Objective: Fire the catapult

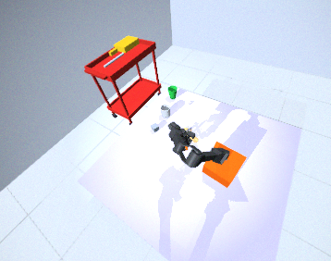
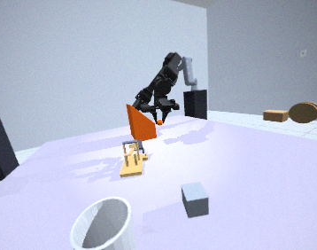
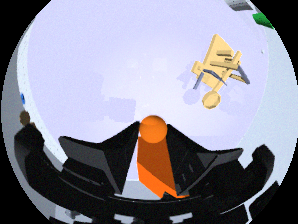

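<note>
Now: the wooden catapult 60 mm ahead of my gripper tip, 150 mm to the right of it and 80 mm below it. Round my gripper tip: orange ball 10 mm above; then grey cube 370 mm ahead, 100 mm to the right, 110 mm below; then white mug 380 mm ahead, 300 mm to the right, 100 mm below.
</note>
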